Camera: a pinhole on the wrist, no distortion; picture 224 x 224 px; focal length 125.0 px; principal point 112.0 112.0 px. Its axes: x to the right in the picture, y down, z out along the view. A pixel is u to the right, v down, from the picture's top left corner.
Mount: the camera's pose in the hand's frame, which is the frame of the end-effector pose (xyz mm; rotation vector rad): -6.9 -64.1 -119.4 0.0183 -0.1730 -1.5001
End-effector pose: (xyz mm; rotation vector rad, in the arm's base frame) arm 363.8 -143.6 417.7 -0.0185 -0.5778 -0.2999
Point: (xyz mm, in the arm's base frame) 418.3 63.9 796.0
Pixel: 40.3 190.8
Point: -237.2 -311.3 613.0
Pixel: 173.5 56.5
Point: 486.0 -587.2 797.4
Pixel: outside the picture
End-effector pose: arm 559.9 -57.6 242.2 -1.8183 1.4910 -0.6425
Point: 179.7 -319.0 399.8
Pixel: behind the camera
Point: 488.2 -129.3 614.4
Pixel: behind the camera
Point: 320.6 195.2 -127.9
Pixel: outside the picture
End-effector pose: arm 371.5 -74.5 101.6 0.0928 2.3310 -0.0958
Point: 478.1 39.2 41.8
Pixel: 26.6 123.2
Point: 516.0 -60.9 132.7
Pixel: 69.0 65.0
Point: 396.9 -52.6 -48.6
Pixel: 78.1 183.6
